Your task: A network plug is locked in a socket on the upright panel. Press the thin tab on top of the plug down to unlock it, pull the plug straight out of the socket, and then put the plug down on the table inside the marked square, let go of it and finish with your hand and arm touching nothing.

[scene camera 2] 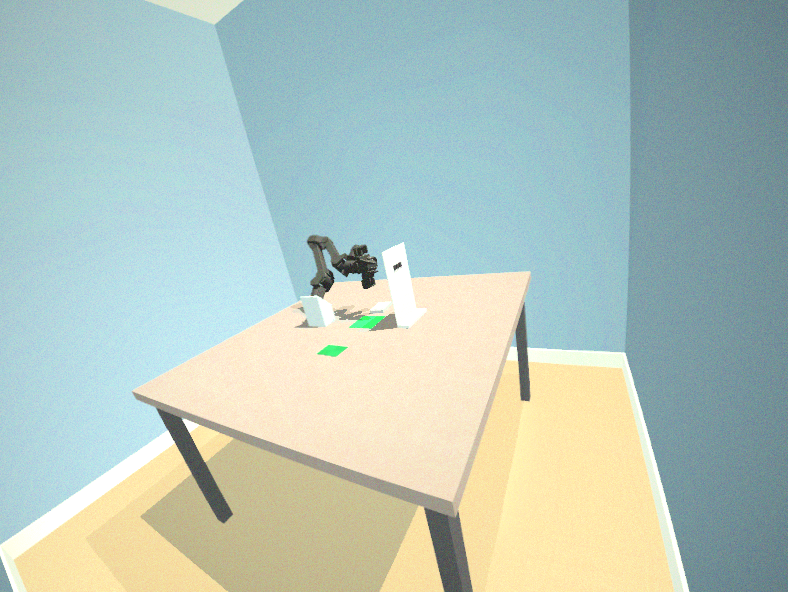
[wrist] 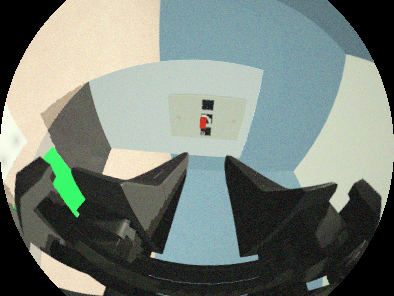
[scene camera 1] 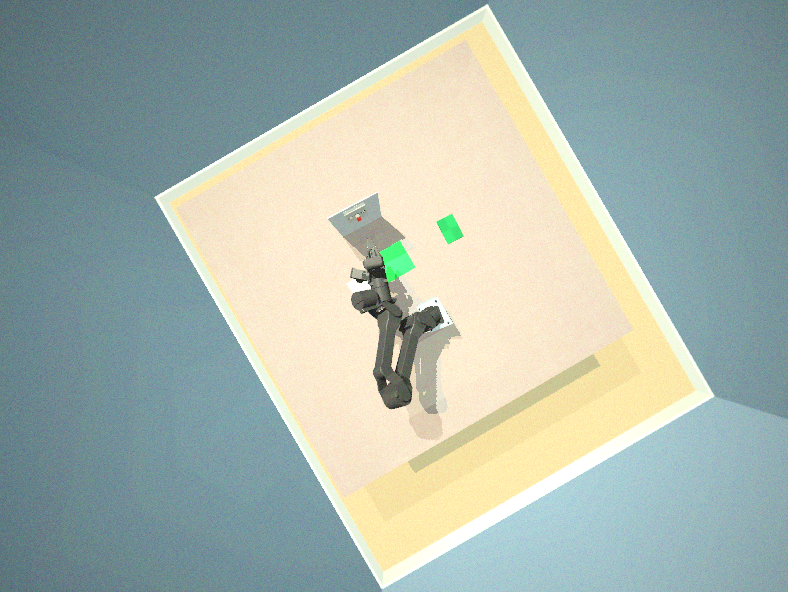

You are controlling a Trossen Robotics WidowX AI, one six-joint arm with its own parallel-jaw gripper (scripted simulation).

Observation:
In view: my gripper (scene camera 1: 369,239), a green square (scene camera 1: 397,262) and an upright panel (scene camera 2: 395,261).
My gripper is seen too in scene camera 2 (scene camera 2: 377,267) and in the wrist view (wrist: 207,158). The green square shows as well in the wrist view (wrist: 64,183). The upright panel also shows in the wrist view (wrist: 155,107) and in scene camera 1 (scene camera 1: 345,221).

